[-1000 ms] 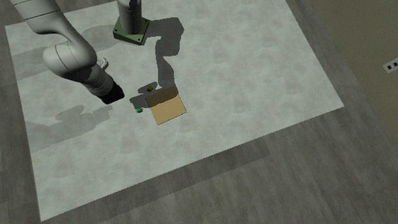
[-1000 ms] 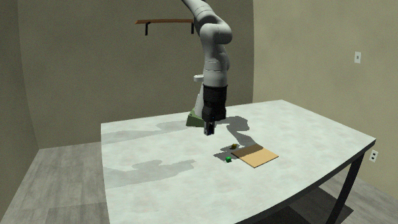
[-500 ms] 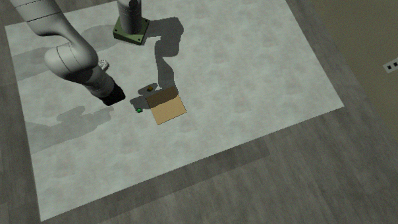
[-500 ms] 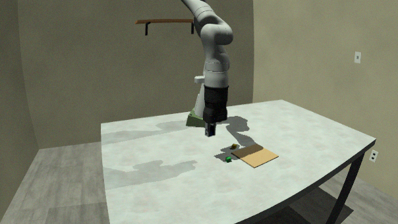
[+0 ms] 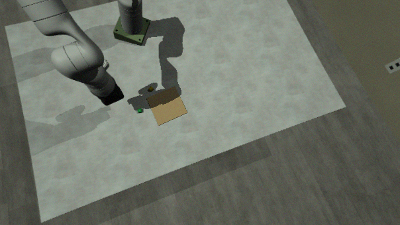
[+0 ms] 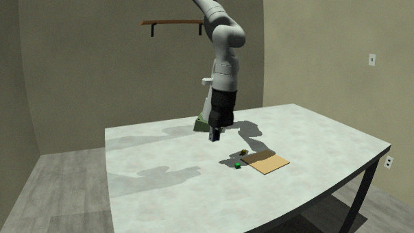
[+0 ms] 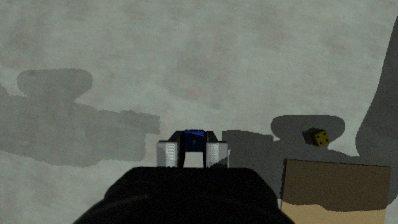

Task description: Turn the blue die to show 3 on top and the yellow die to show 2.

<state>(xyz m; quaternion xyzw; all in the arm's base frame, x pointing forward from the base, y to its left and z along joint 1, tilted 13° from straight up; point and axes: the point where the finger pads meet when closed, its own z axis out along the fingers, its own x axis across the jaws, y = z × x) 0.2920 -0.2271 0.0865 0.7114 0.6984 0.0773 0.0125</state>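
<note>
My gripper is now 110 mm above the green die, 70 mm short of it and 50 mm to the right of it. Round my hand: yellow die 140 mm to the left, 110 mm below; then tan mat 170 mm to the left, 110 mm below, 100 mm ahead; then blue die 10 mm below.
</note>
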